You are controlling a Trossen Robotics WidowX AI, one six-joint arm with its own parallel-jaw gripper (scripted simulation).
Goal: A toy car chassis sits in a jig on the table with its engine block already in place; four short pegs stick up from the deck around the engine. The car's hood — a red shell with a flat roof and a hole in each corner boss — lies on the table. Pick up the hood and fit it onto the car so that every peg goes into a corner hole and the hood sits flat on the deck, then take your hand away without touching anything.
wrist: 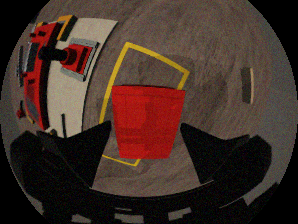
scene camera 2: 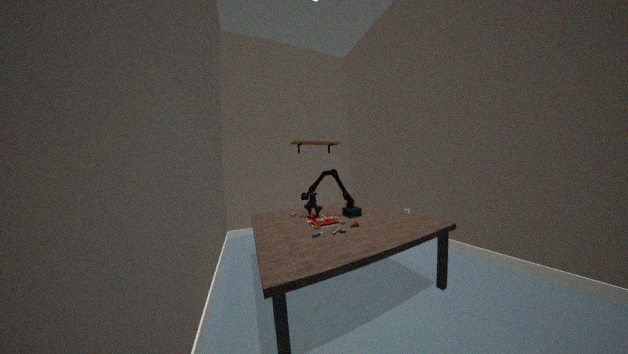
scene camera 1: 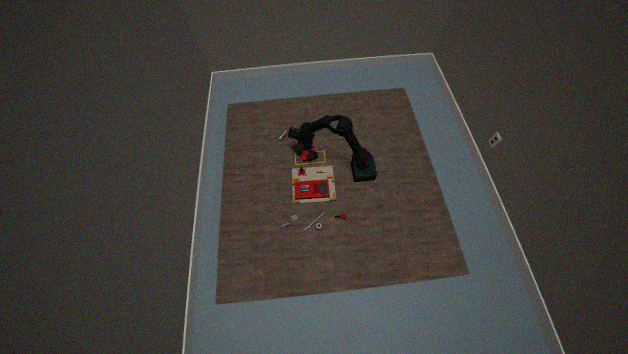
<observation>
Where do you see a red hood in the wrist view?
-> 146, 117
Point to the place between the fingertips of my gripper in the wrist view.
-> At 146, 125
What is my gripper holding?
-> Nothing.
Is my gripper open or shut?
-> Open.
</observation>
